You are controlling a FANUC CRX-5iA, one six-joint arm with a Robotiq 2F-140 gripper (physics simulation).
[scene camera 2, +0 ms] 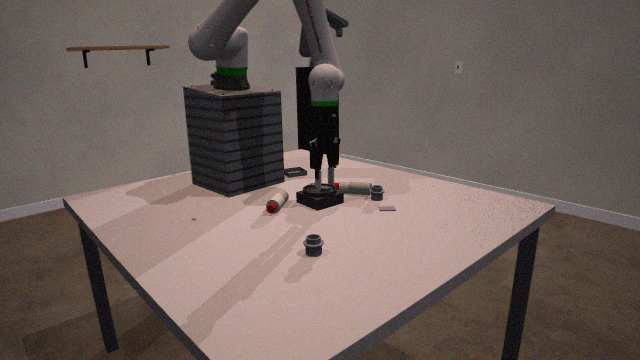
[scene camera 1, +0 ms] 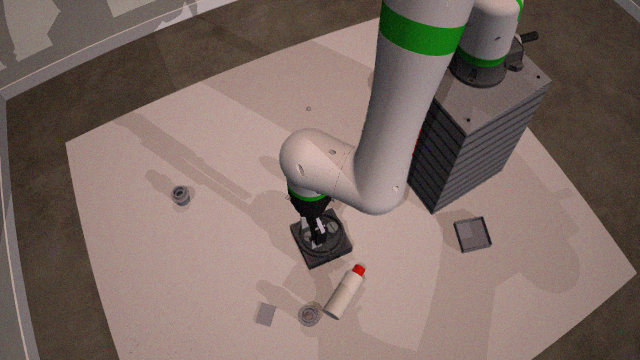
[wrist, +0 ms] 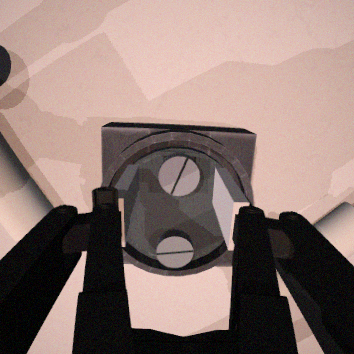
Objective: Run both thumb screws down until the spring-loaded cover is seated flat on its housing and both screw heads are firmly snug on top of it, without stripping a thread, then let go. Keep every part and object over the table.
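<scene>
The dark square housing stands on the table, with a round grey cover inside its ring. Two slotted screw heads show in the wrist view: the far screw, slot steeply slanted, and the near screw, slot almost level and a dark crescent behind it. The far head looks slightly larger. Whether the cover lies flat or the heads touch it, I cannot tell. My gripper is open and empty, pointing down over the cover, its pale pads on either side of the near screw.
A white bottle with a red cap lies beside the housing; two bottles show in scene camera 2. Two grey flanged parts, a flat tile and a shallow tray are on the table, near the arm's pedestal.
</scene>
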